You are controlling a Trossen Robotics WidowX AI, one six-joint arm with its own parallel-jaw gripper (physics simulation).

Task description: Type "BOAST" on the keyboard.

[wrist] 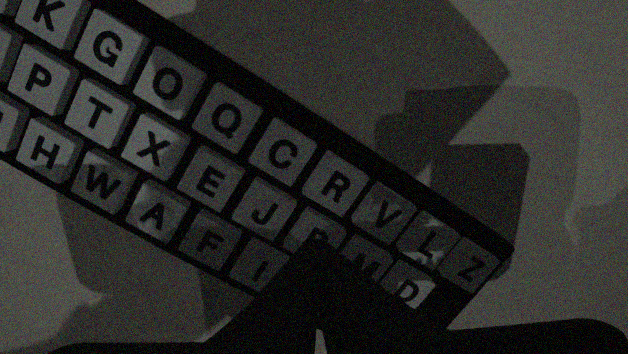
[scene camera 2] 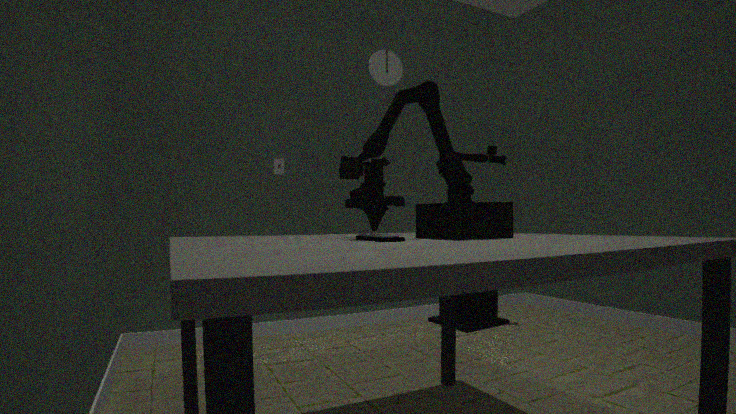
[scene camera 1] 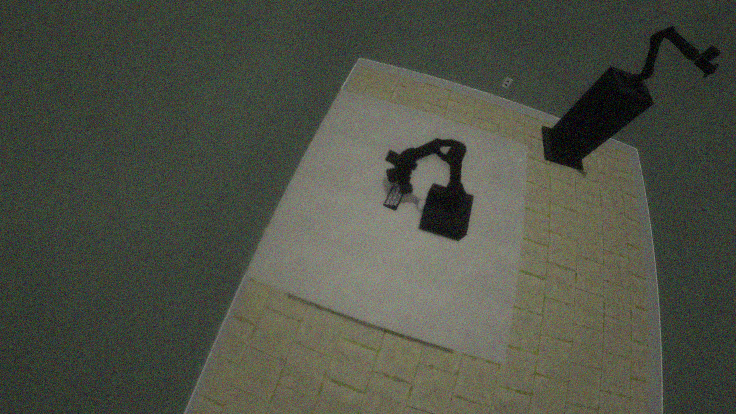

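Pixels of known places: gripper, fingertip midpoint: [wrist: 315, 255] [scene camera 2: 374, 231] [scene camera 1: 400, 183]; arm's base, link origin: [scene camera 2: 459, 203] [scene camera 1: 452, 203].
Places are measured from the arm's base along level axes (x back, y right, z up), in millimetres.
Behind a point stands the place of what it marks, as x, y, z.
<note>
The keyboard [scene camera 1: 393, 198] @[-286, -5, -96] [scene camera 2: 381, 238] @[-327, -52, -102] [wrist: 385, 172] @[-298, 99, -100] is a small dark board with light grey letter keys, flat on the table. In the wrist view it runs slantwise from upper left to lower right. The O key [wrist: 169, 82] @[-301, 23, -95], A key [wrist: 157, 214] @[-257, 30, -95] and T key [wrist: 97, 114] @[-283, 3, -95] show fully; the S key does not show. My gripper [scene camera 2: 374, 229] @[-267, 84, -85] [wrist: 315, 255] @[-267, 84, -85] is shut and empty, pointing down with its tips at or just above the keys. In the wrist view the tips cover the lower part of the B key [wrist: 316, 231] @[-270, 83, -95]. Contact cannot be told.
The white table [scene camera 1: 360, 257] @[-375, -347, -111] [scene camera 2: 288, 257] @[-706, -382, -111] bears the keyboard and my arm's black base box [scene camera 1: 443, 213] @[-36, -65, -2] [scene camera 2: 463, 221] @[-104, -130, -59]. A second arm on a tall black pedestal [scene camera 1: 597, 118] stands beyond the table. Shadows lie across the keyboard and table in the wrist view.
</note>
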